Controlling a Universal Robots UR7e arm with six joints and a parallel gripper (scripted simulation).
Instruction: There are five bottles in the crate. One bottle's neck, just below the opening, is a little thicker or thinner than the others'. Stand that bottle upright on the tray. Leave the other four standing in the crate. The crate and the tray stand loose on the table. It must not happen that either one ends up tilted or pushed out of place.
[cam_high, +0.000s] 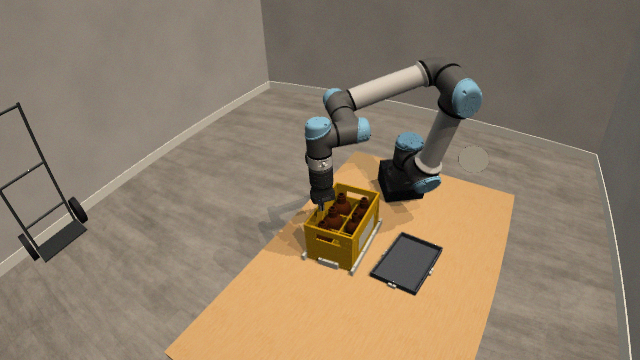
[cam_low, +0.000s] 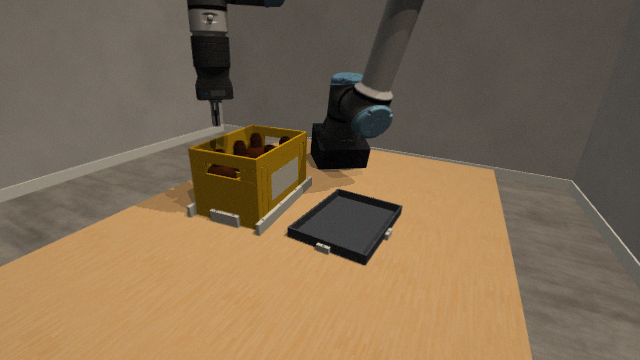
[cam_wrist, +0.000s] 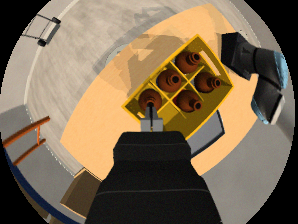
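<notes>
My hand is 15 cm above the bottle, 10 cm past it and 7 cm to the right of it. The rest, counted from my hand: yellow crate: 16 cm below, 9 cm behind, 3 cm to the left; then dark tray: 30 cm to the left, 23 cm below, 12 cm behind.
</notes>
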